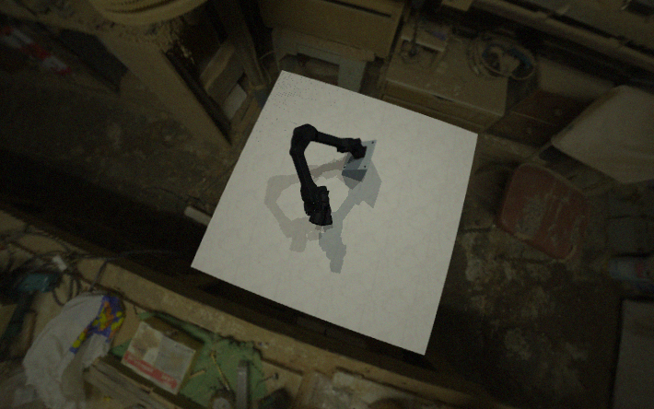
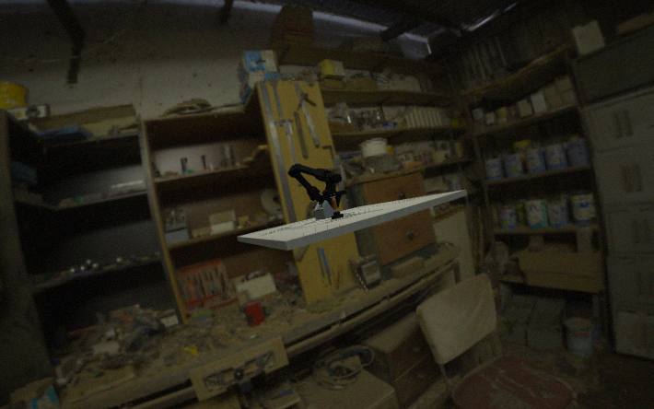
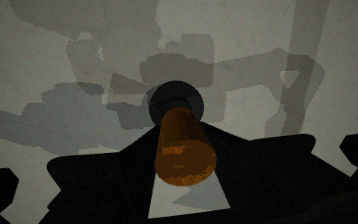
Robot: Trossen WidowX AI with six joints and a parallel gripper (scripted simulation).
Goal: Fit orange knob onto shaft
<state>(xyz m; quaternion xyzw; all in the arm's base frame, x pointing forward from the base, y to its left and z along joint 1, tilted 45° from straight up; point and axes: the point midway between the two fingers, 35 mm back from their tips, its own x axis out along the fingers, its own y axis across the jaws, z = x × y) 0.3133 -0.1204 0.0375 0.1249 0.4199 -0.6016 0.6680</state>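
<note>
The round dark pedestal is 40 mm below my gripper tip. The rest, counted from my gripper tip: orange knob: 30 mm above.
</note>
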